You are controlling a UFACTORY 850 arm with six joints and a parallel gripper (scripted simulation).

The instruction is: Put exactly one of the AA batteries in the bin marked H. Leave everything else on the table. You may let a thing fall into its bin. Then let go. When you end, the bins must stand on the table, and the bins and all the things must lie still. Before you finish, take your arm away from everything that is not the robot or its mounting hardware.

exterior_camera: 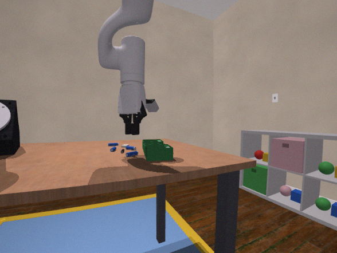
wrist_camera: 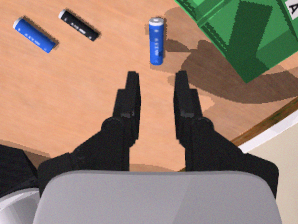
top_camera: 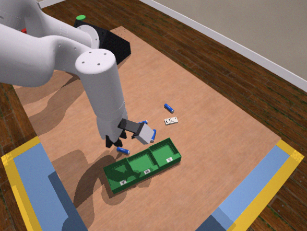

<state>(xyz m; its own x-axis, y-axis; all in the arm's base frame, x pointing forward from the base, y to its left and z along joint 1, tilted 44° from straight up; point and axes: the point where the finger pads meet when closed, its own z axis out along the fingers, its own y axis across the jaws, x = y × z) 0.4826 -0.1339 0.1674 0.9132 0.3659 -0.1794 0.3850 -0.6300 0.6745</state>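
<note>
The blue battery is 90 mm below my hand. Also, from my hand: green three-compartment bin 90 mm ahead, 10 mm to the left, 80 mm below; white domino 50 mm ahead, 220 mm to the left, 90 mm below; thin black battery 10 mm behind, 80 mm to the left, 90 mm below.
</note>
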